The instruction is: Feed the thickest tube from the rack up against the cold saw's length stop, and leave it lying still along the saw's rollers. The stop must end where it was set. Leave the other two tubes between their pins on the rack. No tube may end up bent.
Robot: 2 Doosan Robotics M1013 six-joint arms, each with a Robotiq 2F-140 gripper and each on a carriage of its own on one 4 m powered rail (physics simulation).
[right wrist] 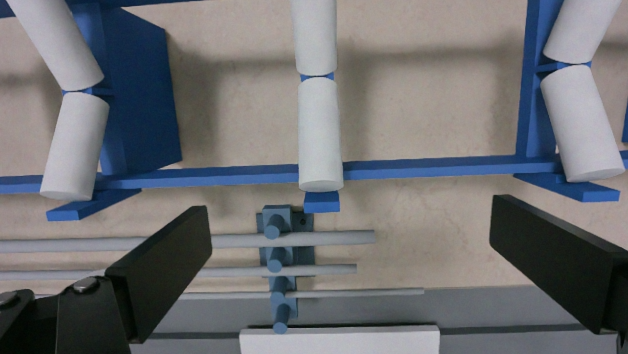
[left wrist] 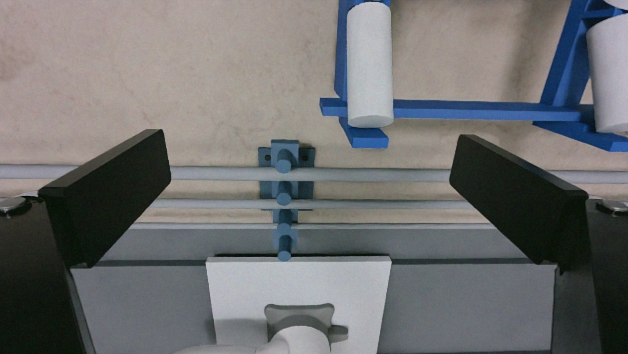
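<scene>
The thickest tube (left wrist: 370, 174) (right wrist: 345, 237) lies between pins on the blue-grey rack (left wrist: 306, 190) (right wrist: 306, 255), in the slot nearest the rollers. The middle tube (left wrist: 370, 204) (right wrist: 330, 270) and the thinnest tube (left wrist: 370, 226) (right wrist: 370, 293) lie parallel to it between their pins. All three look straight. My left gripper (left wrist: 314, 157) is wide open and empty above the rack, its fingers apart along the tubes' length. My right gripper (right wrist: 347, 224) is also wide open and empty, above the tubes' right ends. The saw's length stop cannot be made out in either view.
White rollers (left wrist: 370, 65) (right wrist: 320, 135) on a blue frame (left wrist: 475, 109) (right wrist: 425, 167) stand beyond the rack. A blue upright panel (right wrist: 142, 95) is at the frame's left in the right wrist view. The grey rail (left wrist: 150, 300) (right wrist: 500, 310) and white carriage plates (left wrist: 240, 285) (right wrist: 340, 342) lie nearer.
</scene>
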